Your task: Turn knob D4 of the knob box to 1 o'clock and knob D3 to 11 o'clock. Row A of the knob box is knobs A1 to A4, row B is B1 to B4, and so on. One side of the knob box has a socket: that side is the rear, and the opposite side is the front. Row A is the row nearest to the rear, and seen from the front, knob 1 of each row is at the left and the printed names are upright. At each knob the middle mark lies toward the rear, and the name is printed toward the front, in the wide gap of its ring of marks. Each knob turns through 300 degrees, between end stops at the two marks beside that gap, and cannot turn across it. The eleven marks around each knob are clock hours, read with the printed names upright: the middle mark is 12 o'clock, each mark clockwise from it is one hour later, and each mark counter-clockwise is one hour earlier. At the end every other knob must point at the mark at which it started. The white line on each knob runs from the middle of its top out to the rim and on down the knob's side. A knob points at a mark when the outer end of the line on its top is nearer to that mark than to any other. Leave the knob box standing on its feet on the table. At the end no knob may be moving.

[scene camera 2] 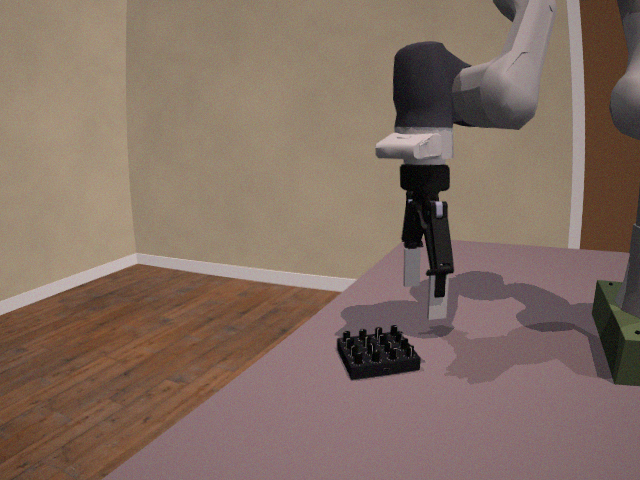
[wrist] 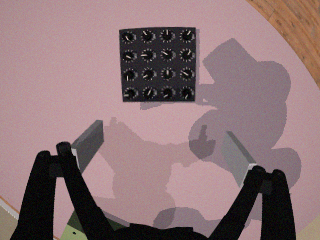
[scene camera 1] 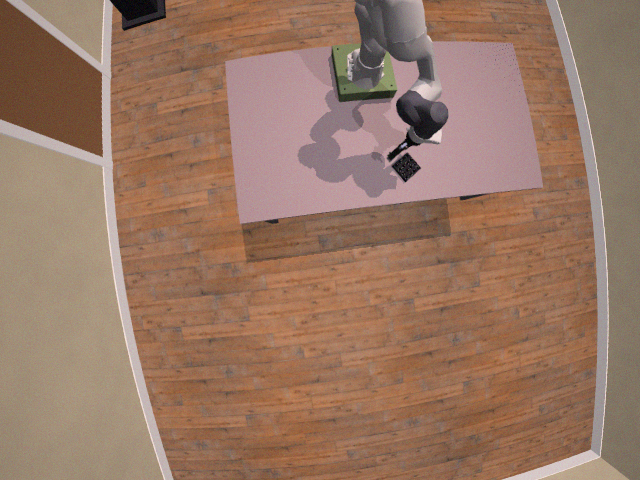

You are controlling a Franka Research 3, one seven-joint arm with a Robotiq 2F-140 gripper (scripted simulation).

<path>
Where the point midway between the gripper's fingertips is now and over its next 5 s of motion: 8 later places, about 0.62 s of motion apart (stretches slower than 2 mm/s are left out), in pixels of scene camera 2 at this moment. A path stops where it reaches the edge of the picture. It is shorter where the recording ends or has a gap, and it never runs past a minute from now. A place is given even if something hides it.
My gripper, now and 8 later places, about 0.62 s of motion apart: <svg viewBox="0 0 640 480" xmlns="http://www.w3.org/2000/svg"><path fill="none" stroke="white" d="M423 300L416 299L411 298L404 297L397 296L392 294L386 293L380 292L375 290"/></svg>
</path>
